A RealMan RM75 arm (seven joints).
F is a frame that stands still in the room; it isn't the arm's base.
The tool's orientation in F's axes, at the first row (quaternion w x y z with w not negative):
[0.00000, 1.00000, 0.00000, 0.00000]
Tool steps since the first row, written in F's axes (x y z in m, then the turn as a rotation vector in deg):
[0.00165, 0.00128, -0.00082, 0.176, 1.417, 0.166]
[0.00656, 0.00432, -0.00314, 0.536, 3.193, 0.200]
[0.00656, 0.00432, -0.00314, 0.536, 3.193, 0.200]
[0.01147, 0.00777, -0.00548, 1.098, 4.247, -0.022]
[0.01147, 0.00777, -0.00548, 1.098, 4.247, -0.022]
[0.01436, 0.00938, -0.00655, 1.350, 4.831, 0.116]
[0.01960, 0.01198, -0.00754, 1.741, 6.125, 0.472]
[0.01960, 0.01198, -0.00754, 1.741, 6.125, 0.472]
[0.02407, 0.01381, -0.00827, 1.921, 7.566, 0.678]
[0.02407, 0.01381, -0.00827, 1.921, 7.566, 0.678]
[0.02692, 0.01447, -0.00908, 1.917, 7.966, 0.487]
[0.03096, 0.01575, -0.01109, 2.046, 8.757, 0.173]
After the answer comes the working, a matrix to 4 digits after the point.
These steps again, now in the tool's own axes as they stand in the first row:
[0.00165, -0.00128, 0.00082, 0.176, -1.417, -0.166]
[0.00656, -0.00432, 0.00314, 0.536, -3.193, -0.200]
[0.00656, -0.00432, 0.00314, 0.536, -3.193, -0.200]
[0.01147, -0.00777, 0.00548, 1.098, -4.247, 0.022]
[0.01147, -0.00777, 0.00548, 1.098, -4.247, 0.022]
[0.01436, -0.00938, 0.00655, 1.350, -4.831, -0.116]
[0.01960, -0.01198, 0.00754, 1.741, -6.125, -0.472]
[0.01960, -0.01198, 0.00754, 1.741, -6.125, -0.472]
[0.02407, -0.01381, 0.00827, 1.921, -7.566, -0.678]
[0.02407, -0.01381, 0.00827, 1.921, -7.566, -0.678]
[0.02692, -0.01447, 0.00908, 1.917, -7.966, -0.487]
[0.03096, -0.01575, 0.01109, 2.046, -8.757, -0.173]

The tool's axes in the first row as the columns of a matrix, in F's axes (rounded; the answer above uses it unrounded):
[1.0000, 0.0000, 0.0000]
[0.0000, -1.0000, 0.0000]
[0.0000, 0.0000, -1.0000]

